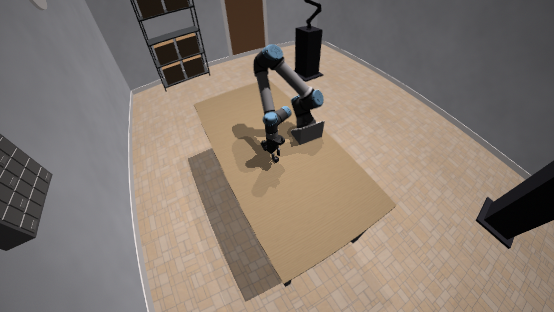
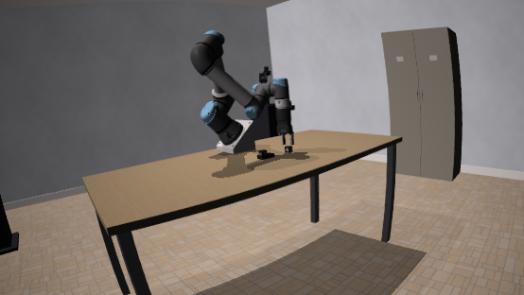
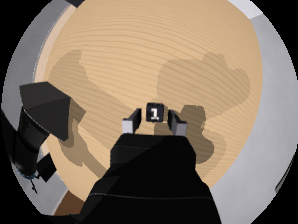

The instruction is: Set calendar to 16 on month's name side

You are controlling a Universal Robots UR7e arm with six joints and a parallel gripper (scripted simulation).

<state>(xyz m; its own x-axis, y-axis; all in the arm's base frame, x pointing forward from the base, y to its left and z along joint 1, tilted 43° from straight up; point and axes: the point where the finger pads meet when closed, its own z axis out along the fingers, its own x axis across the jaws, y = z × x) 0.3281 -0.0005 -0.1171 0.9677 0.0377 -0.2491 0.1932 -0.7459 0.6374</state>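
The black date cube lies 4 cm below my hand. Also, from my hand: dark calendar tray 15 cm to the right, 5 cm below, 1 cm behind.
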